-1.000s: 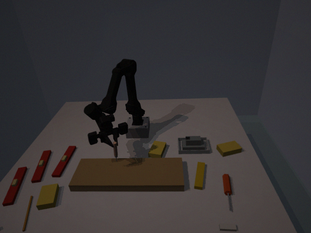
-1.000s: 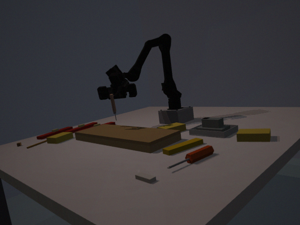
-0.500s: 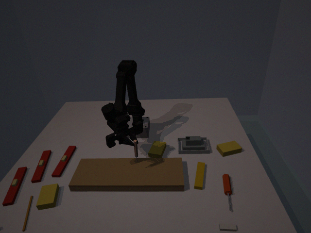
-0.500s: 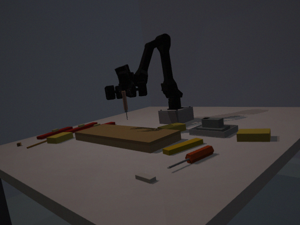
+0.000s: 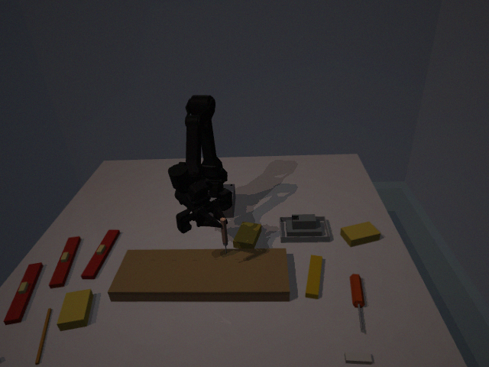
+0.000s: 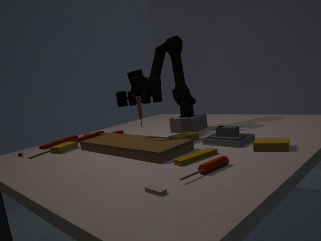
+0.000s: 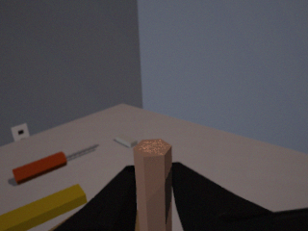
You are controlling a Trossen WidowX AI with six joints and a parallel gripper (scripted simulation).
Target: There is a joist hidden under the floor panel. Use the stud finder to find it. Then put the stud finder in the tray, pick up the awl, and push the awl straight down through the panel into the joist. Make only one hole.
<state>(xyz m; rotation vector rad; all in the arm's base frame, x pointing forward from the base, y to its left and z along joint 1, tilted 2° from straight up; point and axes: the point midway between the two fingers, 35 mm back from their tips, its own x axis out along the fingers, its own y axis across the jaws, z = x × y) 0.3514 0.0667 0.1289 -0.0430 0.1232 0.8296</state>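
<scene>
My gripper tip is 6 cm above the awl. Round my gripper tip: yellow bar: 1 cm behind, 26 cm to the left, 20 cm below; then stud finder: 23 cm behind, 22 cm to the left, 16 cm below; then grey tray: 23 cm behind, 24 cm to the left, 19 cm below.
</scene>
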